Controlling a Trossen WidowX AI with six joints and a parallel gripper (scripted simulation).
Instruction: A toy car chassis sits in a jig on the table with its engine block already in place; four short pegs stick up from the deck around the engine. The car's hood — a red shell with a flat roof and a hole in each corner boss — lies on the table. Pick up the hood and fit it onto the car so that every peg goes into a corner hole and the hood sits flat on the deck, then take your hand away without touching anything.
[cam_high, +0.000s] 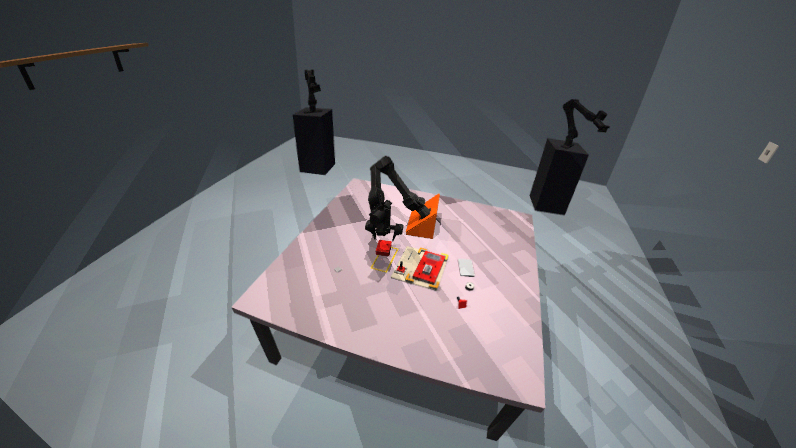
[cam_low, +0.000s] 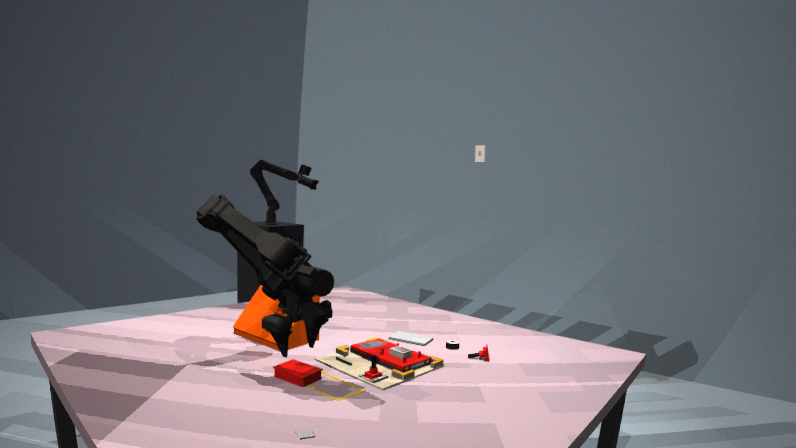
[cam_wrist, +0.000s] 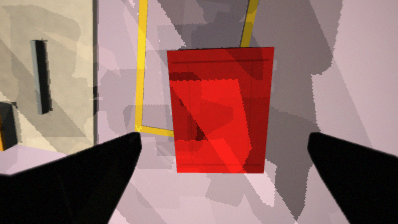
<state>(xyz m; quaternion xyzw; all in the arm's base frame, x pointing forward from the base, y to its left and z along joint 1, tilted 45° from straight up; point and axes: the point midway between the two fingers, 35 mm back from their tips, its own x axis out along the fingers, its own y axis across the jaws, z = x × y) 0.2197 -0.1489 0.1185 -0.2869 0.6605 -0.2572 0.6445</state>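
My gripper tip is now 5 cm above the red hood. From my gripper tip the other things lie so: grey plate 44 cm to the left, 6 cm below, 4 cm ahead; white-and-black wheel 45 cm to the left, 17 cm ahead, 6 cm below.
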